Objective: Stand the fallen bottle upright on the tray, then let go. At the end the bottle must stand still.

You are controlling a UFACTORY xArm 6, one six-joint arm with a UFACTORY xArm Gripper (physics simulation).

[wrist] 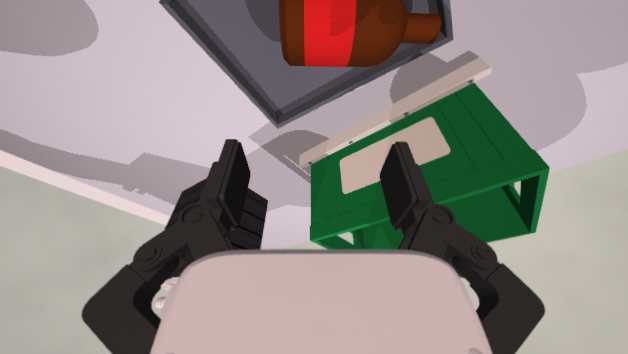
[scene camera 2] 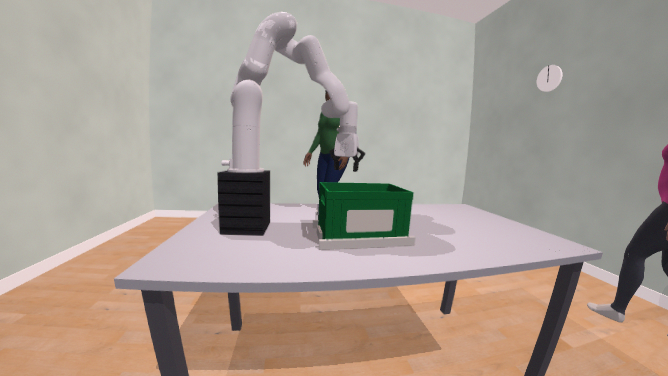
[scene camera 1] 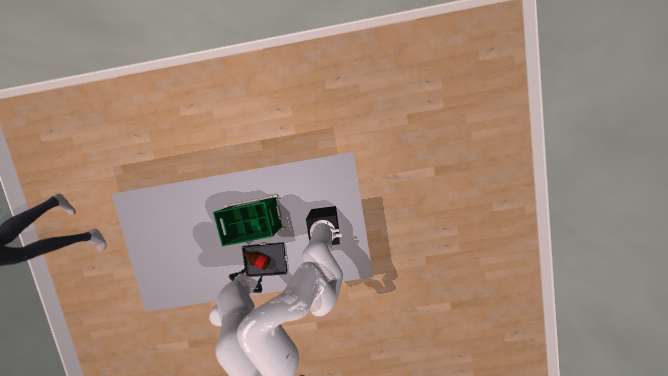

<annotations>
green crate: wrist 470,155; scene camera 2; scene camera 1
same spot on green crate: (scene camera 2: 346,210) = (scene camera 1: 257,202)
</annotations>
